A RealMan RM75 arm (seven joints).
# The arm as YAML. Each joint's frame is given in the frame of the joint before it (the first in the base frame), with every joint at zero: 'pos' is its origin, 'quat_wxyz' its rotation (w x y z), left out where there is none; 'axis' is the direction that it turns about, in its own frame. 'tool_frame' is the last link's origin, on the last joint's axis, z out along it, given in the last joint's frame.
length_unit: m
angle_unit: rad
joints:
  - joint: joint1
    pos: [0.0, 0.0, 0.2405]
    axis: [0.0, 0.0, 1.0]
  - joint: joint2
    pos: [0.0, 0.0, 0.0]
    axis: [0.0, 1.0, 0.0]
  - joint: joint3
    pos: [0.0, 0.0, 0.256]
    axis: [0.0, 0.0, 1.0]
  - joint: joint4
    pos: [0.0, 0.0, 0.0]
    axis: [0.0, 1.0, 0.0]
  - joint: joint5
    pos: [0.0, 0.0, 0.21]
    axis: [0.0, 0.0, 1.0]
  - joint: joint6
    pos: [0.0, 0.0, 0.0]
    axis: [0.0, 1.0, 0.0]
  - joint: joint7
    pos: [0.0, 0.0, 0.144]
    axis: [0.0, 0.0, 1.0]
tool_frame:
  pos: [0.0, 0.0, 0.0]
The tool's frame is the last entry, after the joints.
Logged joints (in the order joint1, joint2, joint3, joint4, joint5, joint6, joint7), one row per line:
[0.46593 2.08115 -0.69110 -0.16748 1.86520 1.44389 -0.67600]
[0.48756 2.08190 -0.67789 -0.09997 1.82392 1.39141 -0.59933]
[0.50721 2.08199 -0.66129 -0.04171 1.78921 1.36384 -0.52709]
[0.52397 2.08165 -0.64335 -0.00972 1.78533 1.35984 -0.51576]
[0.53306 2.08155 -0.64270 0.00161 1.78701 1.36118 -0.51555]
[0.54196 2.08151 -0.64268 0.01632 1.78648 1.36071 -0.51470]
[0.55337 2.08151 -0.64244 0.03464 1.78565 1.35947 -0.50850]
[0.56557 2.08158 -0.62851 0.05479 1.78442 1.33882 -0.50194]
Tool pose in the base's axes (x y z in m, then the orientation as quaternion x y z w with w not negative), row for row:
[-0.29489 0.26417 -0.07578 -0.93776 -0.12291 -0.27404 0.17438]
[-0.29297 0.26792 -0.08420 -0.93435 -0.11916 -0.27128 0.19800]
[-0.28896 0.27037 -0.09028 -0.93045 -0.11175 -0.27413 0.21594]
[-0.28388 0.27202 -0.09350 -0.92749 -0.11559 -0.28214 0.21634]
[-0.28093 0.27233 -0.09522 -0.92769 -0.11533 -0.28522 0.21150]
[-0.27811 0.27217 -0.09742 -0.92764 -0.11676 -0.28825 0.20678]
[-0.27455 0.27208 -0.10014 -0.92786 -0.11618 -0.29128 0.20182]
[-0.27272 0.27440 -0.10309 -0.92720 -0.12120 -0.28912 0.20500]
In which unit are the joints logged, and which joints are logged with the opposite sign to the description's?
The joints are logged in radians. Opposite sign: joint1, joint2, joint3, joint4.
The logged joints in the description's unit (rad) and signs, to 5 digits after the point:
[-0.46593 -2.08115 0.69110 0.16748 1.86520 1.44389 -0.67600]
[-0.48756 -2.08190 0.67789 0.09997 1.82392 1.39141 -0.59933]
[-0.50721 -2.08199 0.66129 0.04171 1.78921 1.36384 -0.52709]
[-0.52397 -2.08165 0.64335 0.00972 1.78533 1.35984 -0.51576]
[-0.53306 -2.08155 0.64270 -0.00161 1.78701 1.36118 -0.51555]
[-0.54196 -2.08151 0.64268 -0.01632 1.78648 1.36071 -0.51470]
[-0.55337 -2.08151 0.64244 -0.03464 1.78565 1.35947 -0.50850]
[-0.56557 -2.08158 0.62851 -0.05479 1.78442 1.33882 -0.50194]

